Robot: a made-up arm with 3 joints.
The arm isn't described. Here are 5 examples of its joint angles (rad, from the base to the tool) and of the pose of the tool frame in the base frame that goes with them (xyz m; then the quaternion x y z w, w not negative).
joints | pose
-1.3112 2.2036 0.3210 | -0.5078 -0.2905 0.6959 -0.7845 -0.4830 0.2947 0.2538
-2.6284 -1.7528 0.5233 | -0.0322 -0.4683 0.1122 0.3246 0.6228 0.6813 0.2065
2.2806 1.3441 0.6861 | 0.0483 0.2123 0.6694 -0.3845 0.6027 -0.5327 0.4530
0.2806 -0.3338 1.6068 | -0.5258 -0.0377 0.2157 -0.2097 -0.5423 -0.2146 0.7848
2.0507 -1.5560 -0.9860 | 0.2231 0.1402 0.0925 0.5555 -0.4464 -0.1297 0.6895
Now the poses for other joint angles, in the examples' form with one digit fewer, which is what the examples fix.
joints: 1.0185 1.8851 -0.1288
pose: -0.211 0.326 0.714 -0.571 0.585 -0.326 0.475
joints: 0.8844 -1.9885 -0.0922
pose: -0.089 0.457 0.159 0.720 -0.385 -0.029 0.577
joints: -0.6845 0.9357 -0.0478
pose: -0.362 -0.326 0.578 -0.490 0.032 0.357 0.794
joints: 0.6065 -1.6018 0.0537
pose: -0.288 0.372 0.094 0.645 -0.239 -0.050 0.724
